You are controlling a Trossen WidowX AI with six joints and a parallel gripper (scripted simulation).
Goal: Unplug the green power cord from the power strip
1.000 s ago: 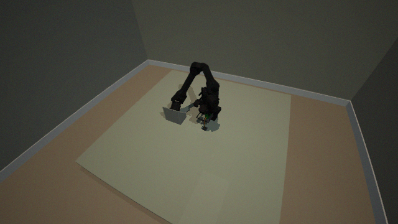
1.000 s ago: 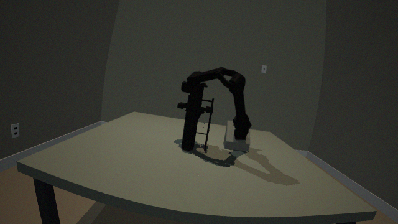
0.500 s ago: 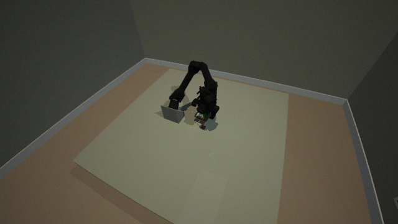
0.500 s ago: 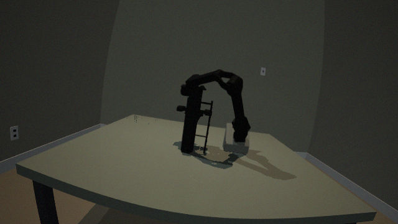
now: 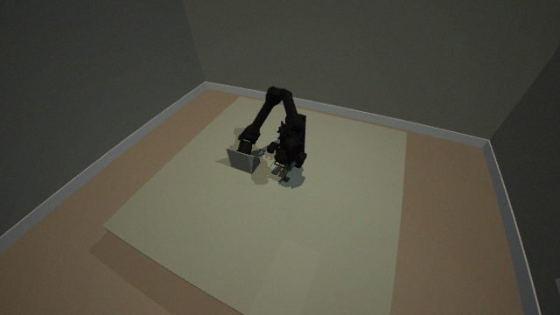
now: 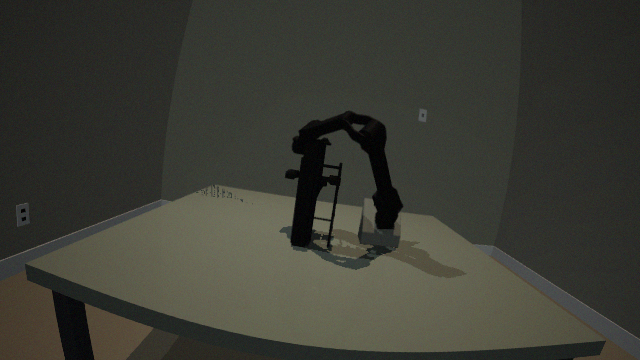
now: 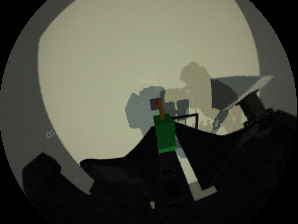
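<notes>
My gripper tip is now 30 mm to the right of the green plug.
</notes>
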